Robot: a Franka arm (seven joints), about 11 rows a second.
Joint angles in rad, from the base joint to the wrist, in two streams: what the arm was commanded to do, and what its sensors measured. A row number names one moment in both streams.
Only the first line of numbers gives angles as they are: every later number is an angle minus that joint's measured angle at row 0.
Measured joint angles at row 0:
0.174 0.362 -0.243 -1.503 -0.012 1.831 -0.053
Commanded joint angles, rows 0 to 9:
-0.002 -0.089 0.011 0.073 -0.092 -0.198 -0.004
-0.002 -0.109 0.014 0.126 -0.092 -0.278 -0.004
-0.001 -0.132 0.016 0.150 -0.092 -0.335 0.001
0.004 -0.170 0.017 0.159 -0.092 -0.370 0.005
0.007 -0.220 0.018 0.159 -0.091 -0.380 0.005
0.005 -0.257 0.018 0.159 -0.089 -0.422 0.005
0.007 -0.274 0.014 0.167 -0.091 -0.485 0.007
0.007 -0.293 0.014 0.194 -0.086 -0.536 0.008
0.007 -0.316 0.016 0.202 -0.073 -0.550 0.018
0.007 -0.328 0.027 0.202 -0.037 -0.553 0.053
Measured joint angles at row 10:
0.006 -0.293 0.010 0.195 -0.072 -0.527 0.002
